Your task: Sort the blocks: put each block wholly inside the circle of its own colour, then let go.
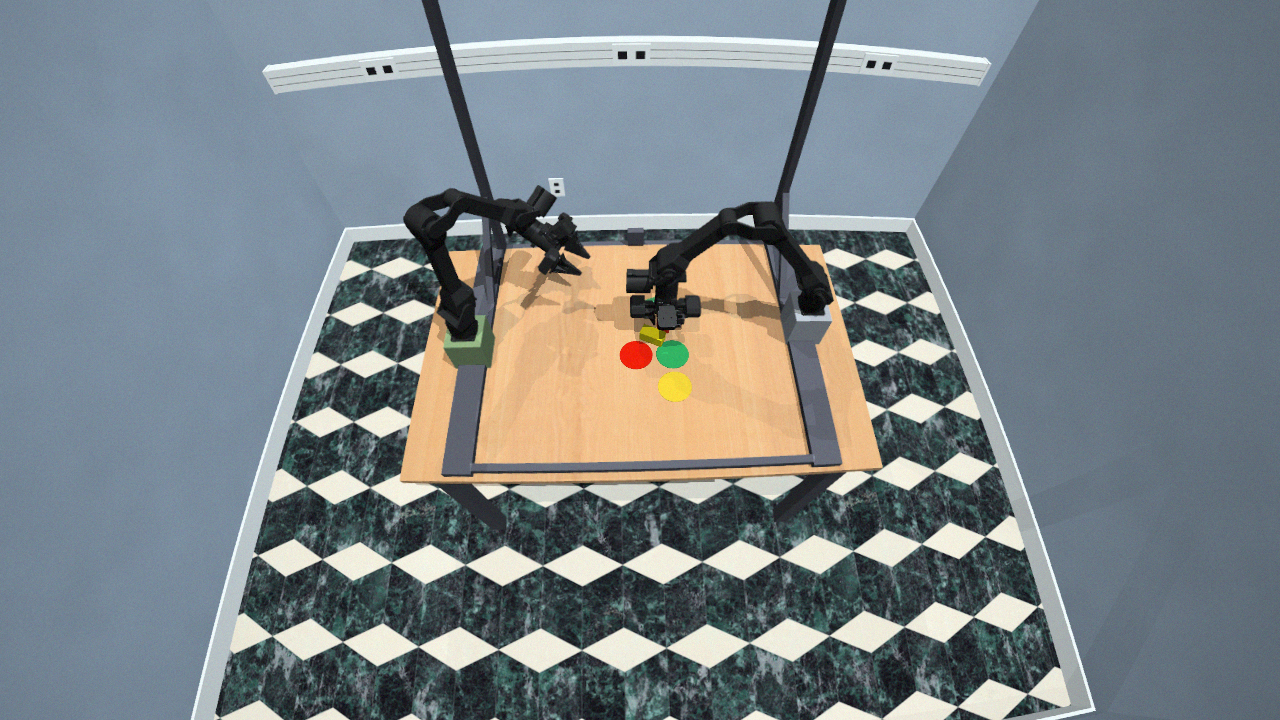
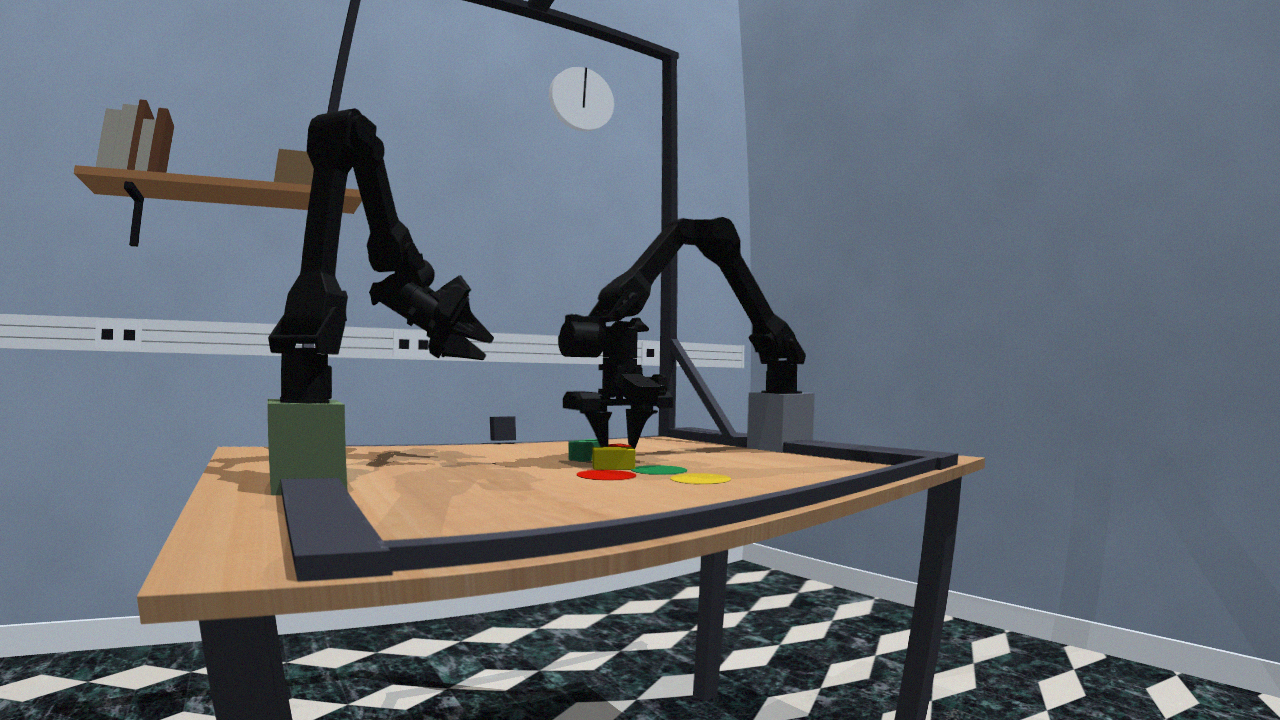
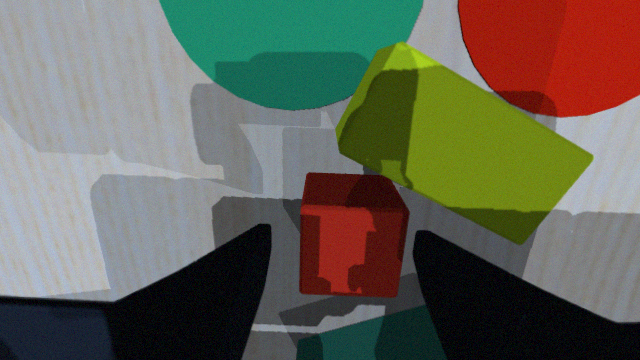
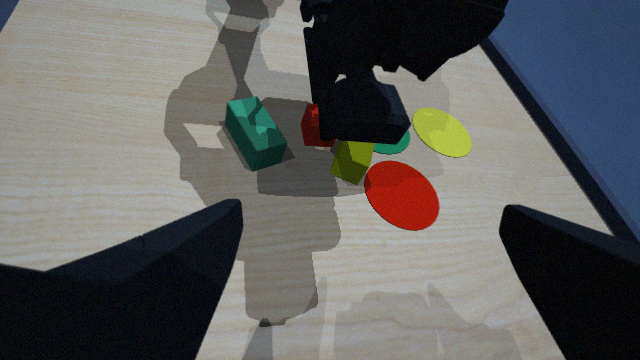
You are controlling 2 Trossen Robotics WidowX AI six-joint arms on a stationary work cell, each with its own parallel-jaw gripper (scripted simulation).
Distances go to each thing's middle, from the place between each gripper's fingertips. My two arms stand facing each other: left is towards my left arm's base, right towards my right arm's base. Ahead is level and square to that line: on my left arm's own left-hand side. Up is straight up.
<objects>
I see the red block (image 3: 353,227) 40 mm below my left hand. The rest, counted from my left hand: green block (image 4: 261,143) 70 mm behind, 40 mm below, 10 mm to the right; green circle (image 1: 672,354) 90 mm ahead, 60 mm below, 20 mm to the left; yellow block (image 2: 603,458) 40 mm below, 30 mm to the right, 30 mm ahead.
Now: right hand (image 2: 488,349) 3 cm short of the green block, 22 cm to the right of it and 19 cm above it. Round my right hand: red circle (image 1: 635,355) (18 cm ahead, 14 cm to the left, 20 cm below); then red block (10 cm ahead, 23 cm to the left, 19 cm below); then yellow block (13 cm ahead, 19 cm to the left, 19 cm below).
</objects>
